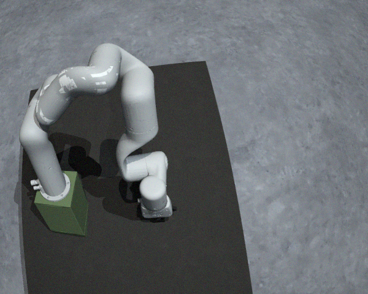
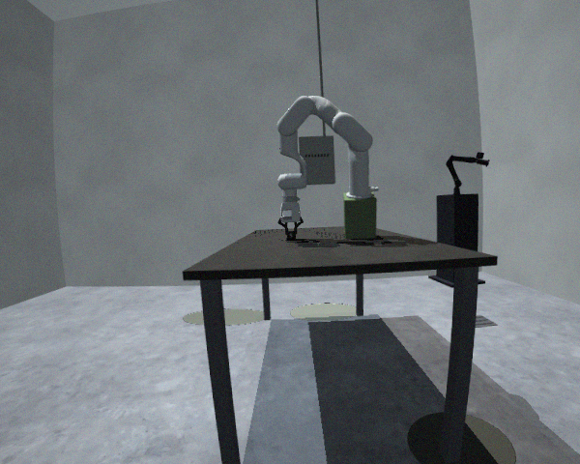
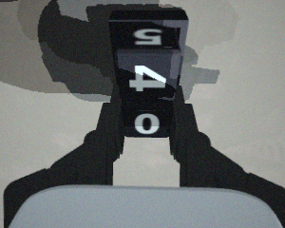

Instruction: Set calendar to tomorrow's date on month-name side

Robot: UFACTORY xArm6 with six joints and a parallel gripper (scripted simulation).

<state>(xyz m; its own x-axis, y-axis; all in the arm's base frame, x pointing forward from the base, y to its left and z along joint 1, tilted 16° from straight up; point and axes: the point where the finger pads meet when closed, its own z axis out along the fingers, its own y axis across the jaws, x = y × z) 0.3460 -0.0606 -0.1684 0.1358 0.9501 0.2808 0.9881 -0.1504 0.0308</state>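
My hand is 20 mm to the right of the dark tray and 30 mm above it.
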